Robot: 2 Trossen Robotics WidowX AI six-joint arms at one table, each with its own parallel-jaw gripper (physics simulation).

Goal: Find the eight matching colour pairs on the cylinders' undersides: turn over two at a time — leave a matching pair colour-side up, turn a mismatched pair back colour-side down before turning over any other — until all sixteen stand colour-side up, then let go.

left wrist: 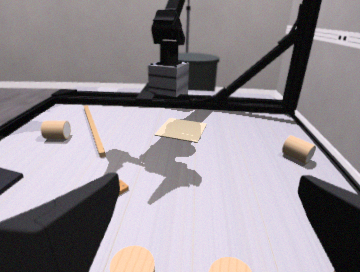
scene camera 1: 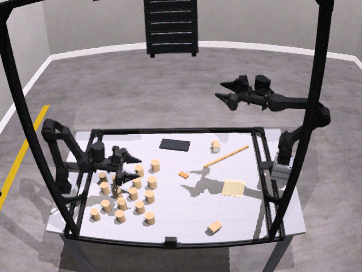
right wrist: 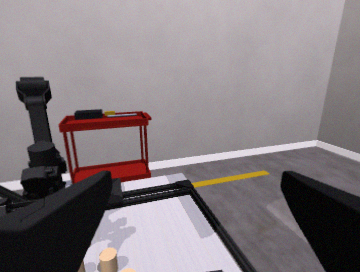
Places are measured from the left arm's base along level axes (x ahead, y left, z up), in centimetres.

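Where they show: left gripper, fingertip midpoint: (left wrist: 208, 183) (scene camera 1: 140, 168); right gripper, fingertip midpoint: (scene camera 1: 217, 88) (right wrist: 195, 178); left arm's base at its link origin: (scene camera 1: 65, 188); right arm's base at its link origin: (left wrist: 169, 63) (scene camera 1: 283, 160).
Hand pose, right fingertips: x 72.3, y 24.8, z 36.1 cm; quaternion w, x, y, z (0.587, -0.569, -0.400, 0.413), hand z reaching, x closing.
Note:
Each offset is from my right fingertips to the top centre of the thing. "*": to the spot under its first point.
Many light wooden cylinders stand upright in a group at the left of the table in scene camera 1, among them a back one @(dz -37.7, dx -28.7, dy -3.4 cm) (scene camera 1: 155, 165) and a front one @(dz -37.7, dx -29.5, dy -36.3 cm) (scene camera 1: 150, 218). Their visible tops are plain wood; their undersides are hidden. Two tops @(* dz -37.7, dx -29.1, dy -14.7 cm) (left wrist: 132, 259) @(* dz -37.7, dx -29.1, dy -23.6 cm) (left wrist: 230, 265) show low in the left wrist view, and one cylinder @(dz -37.7, dx -36.3, dy -7.2 cm) (right wrist: 108, 261) shows in the right wrist view. My left gripper (scene camera 1: 138, 168) (left wrist: 208, 183) is open and empty above the back part of the group. My right gripper (scene camera 1: 219, 90) (right wrist: 195, 178) is open and empty, raised high, away from the cylinders.
One cylinder @(dz -38.7, dx +1.2, dy +10.4 cm) (scene camera 1: 216, 145) (left wrist: 56, 130) lies on its side at the back, another @(dz -38.7, dx -2.3, dy -41.4 cm) (scene camera 1: 214, 227) (left wrist: 299, 150) at the front. A black slab @(dz -41.9, dx -19.8, dy +14.1 cm) (scene camera 1: 174, 145), a wooden stick @(dz -41.5, dx +6.7, dy +4.2 cm) (scene camera 1: 226, 156) (left wrist: 94, 131), an orange domino @(dz -41.9, dx -15.3, dy -7.8 cm) (scene camera 1: 184, 175) and a yellow sheet @(dz -42.4, dx +8.1, dy -17.5 cm) (scene camera 1: 233, 188) (left wrist: 181, 130) lie on the table.

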